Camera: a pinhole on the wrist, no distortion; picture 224 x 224 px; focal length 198.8 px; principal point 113.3 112.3 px. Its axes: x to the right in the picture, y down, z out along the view. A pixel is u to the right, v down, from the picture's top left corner.
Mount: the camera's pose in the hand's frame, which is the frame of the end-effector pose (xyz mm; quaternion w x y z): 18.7 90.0 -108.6 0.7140 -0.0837 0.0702 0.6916
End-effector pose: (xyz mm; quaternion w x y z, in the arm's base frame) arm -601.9 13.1 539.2 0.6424 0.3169 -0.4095 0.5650
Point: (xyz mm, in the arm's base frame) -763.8 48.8 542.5
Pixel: 196.4 117.6
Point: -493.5 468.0 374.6
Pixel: behind the camera
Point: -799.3 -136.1 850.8
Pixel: 102.8 22.0
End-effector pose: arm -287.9 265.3 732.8 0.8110 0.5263 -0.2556 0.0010
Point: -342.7 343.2 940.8
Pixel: outside the picture
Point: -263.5 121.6 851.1
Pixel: 20.5 30.8
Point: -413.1 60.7 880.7
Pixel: 57.4 113.5
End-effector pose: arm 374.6 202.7 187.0 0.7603 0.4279 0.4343 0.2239
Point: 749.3 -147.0 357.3
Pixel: 26.2 157.3
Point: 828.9 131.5 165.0
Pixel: 15.2 31.8
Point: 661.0 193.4 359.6
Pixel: 100.1 87.4
